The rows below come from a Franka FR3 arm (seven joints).
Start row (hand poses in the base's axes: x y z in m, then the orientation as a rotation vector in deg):
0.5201 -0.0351 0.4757 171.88 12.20 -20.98
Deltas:
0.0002 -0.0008 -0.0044 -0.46 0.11 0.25
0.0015 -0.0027 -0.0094 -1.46 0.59 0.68
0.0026 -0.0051 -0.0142 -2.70 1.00 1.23
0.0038 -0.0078 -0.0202 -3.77 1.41 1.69
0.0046 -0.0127 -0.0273 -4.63 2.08 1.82
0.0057 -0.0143 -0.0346 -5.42 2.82 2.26
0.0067 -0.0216 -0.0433 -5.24 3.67 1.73
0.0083 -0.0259 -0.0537 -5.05 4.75 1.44
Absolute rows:
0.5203 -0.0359 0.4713 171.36 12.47 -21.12
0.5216 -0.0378 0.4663 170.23 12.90 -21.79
0.5227 -0.0402 0.4615 168.83 13.44 -22.33
0.5239 -0.0429 0.4555 167.63 13.88 -22.88
0.5247 -0.0478 0.4484 166.66 13.91 -23.83
0.5258 -0.0494 0.4411 165.68 14.41 -24.85
0.5268 -0.0567 0.4324 165.84 13.76 -26.15
0.5284 -0.0610 0.4220 165.91 13.47 -27.77

